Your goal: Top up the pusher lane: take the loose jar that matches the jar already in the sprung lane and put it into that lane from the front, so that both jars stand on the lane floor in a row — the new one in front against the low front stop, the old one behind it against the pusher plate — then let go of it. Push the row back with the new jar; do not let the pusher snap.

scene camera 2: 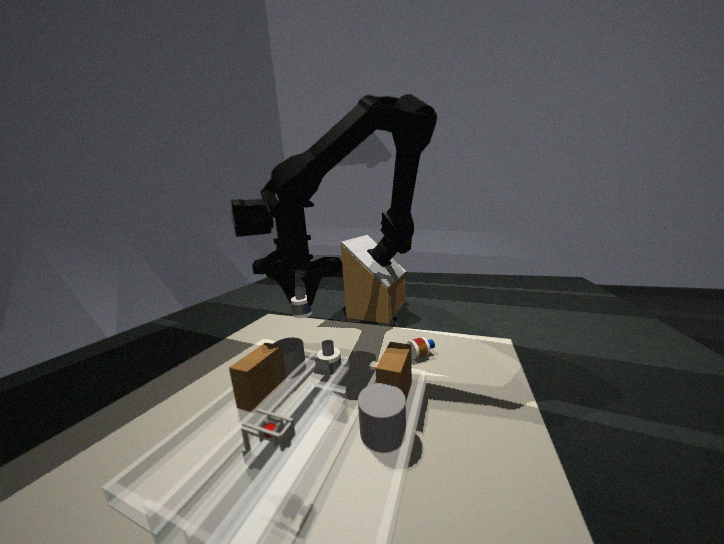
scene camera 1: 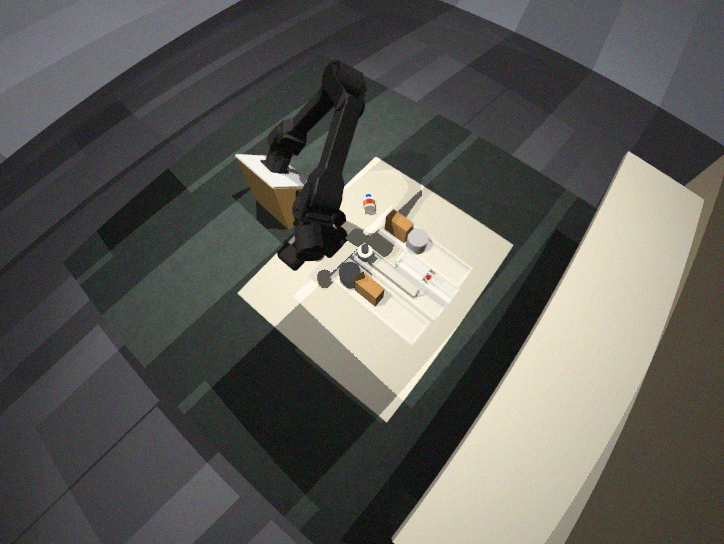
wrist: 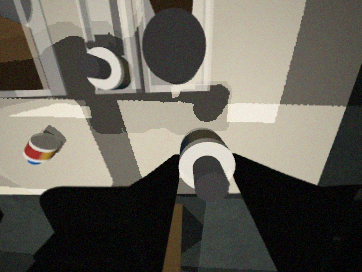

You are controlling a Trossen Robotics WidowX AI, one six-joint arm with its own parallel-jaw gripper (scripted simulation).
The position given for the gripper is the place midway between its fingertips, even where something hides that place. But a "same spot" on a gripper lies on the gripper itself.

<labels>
The gripper shows in scene camera 2, in scene camera 1 [316, 251] and in the wrist view. The same spot on the gripper: [wrist: 134, 221] is [scene camera 2: 304, 276].
</labels>
